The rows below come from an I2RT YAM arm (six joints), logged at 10 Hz.
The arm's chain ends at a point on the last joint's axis. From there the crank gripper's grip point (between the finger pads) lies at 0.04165 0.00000 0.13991 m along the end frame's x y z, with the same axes.
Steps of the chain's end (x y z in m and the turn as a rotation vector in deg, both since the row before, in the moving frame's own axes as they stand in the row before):
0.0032 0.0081 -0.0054 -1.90 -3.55 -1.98
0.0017 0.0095 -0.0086 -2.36 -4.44 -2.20
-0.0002 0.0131 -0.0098 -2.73 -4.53 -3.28
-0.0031 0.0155 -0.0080 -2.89 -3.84 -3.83
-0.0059 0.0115 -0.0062 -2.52 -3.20 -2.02
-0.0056 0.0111 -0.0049 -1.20 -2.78 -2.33
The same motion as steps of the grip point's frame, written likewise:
-0.0055 0.0115 -0.0031 -1.90 -3.55 -1.98
-0.0092 0.0139 -0.0059 -2.36 -4.44 -2.20
-0.0112 0.0178 -0.0071 -2.73 -4.53 -3.28
-0.0124 0.0201 -0.0056 -2.89 -3.84 -3.83
-0.0137 0.0164 -0.0042 -2.52 -3.20 -2.02
-0.0124 0.0125 -0.0031 -1.20 -2.78 -2.33

